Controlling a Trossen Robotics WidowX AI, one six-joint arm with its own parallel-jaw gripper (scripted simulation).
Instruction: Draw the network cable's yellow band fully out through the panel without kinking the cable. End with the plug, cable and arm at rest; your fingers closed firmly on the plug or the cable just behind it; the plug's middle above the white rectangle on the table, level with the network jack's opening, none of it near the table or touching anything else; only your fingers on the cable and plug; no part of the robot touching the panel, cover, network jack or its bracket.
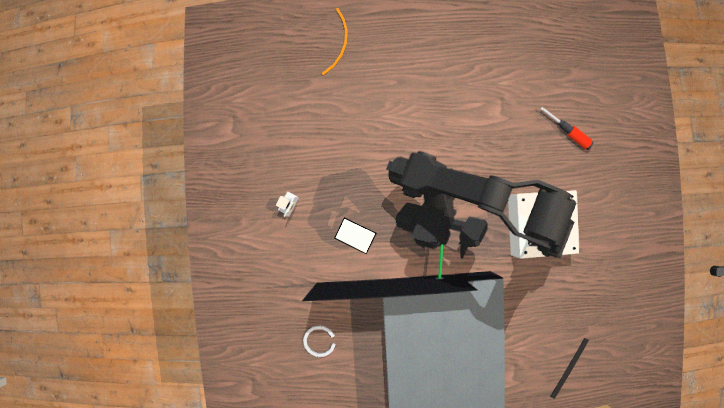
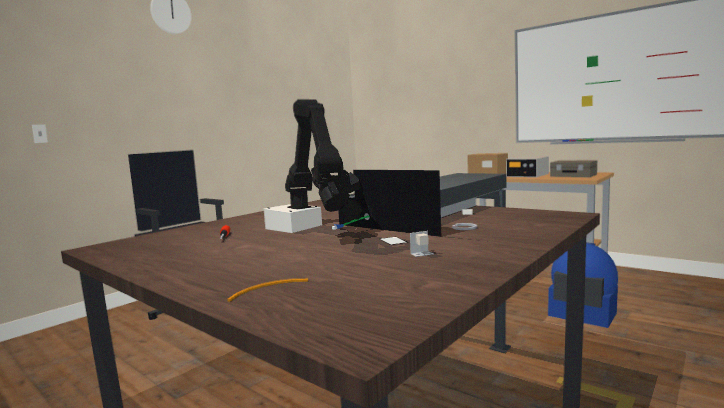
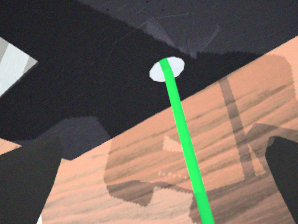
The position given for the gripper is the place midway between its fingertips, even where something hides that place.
In view: the gripper (image 1: 443,252) and a white rectangle (image 1: 350,233).
The gripper shows as well in image 2 (image 2: 352,210) and in image 3 (image 3: 166,147).
